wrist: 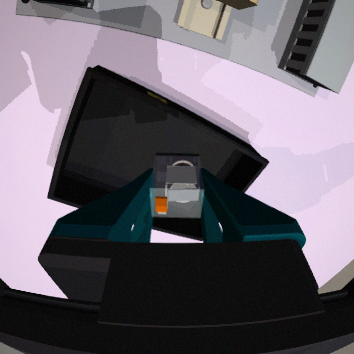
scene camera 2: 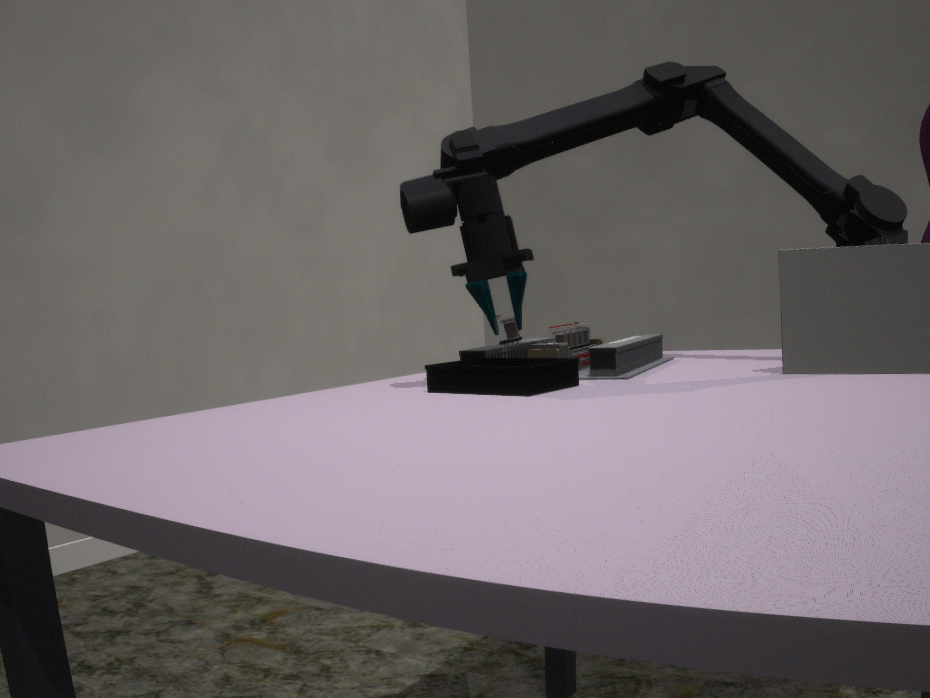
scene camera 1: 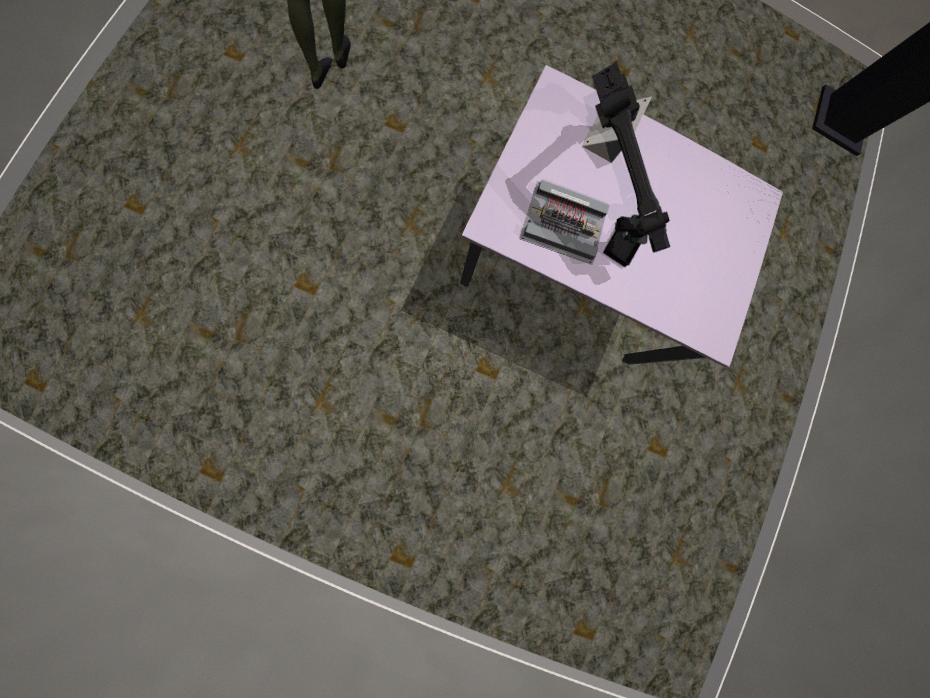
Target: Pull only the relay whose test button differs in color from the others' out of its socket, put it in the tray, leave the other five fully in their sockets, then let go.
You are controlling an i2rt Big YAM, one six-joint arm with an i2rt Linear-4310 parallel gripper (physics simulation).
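Where they show: gripper, fingertip midpoint: (wrist: 176,176) (scene camera 2: 508,332) (scene camera 1: 625,235); arm's base, origin of the base link: (scene camera 2: 880,294).
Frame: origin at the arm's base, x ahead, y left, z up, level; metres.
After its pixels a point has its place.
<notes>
My gripper (scene camera 2: 508,330) {x 0.467, y 0.198, z -0.029 m} (wrist: 176,176) {x 0.467, y 0.198, z -0.029 m} is shut on a clear-cased relay (scene camera 2: 510,328) {x 0.459, y 0.207, z -0.023 m} (wrist: 182,185) {x 0.471, y 0.189, z -0.007 m} with an orange test button. In the wrist view the relay is between the teal fingertips and overlaps the near part of the black tray. The tray (scene camera 2: 480,379) {x 0.462, y 0.282, z -0.081 m} (wrist: 63,140) {x 0.543, y 0.212, z -0.065 m} lies on the table; in scene camera 2 the relay is slightly above its rim, tilted a little. The other relays (scene camera 2: 572,335) (scene camera 1: 564,217) stand in the socket row on the grey panel; their buttons are too small to tell here.
The grey panel (scene camera 1: 531,235) (wrist: 145,31) {x 0.509, y 0.125, z -0.097 m} with its wire ducts (scene camera 1: 561,242) (scene camera 2: 627,356) {x 0.363, y 0.042, z -0.075 m} (wrist: 325,50) {x 0.391, y 0.081, z -0.057 m} lies beside the tray, with a beige rail end (wrist: 197,22) {x 0.476, y 0.105, z -0.096 m} nearest it. The arm's pale base block (scene camera 2: 856,311) {x 0.030, y 0.058, z -0.019 m} stands at the table's back. A person's legs (scene camera 1: 304,33) show on the carpet.
</notes>
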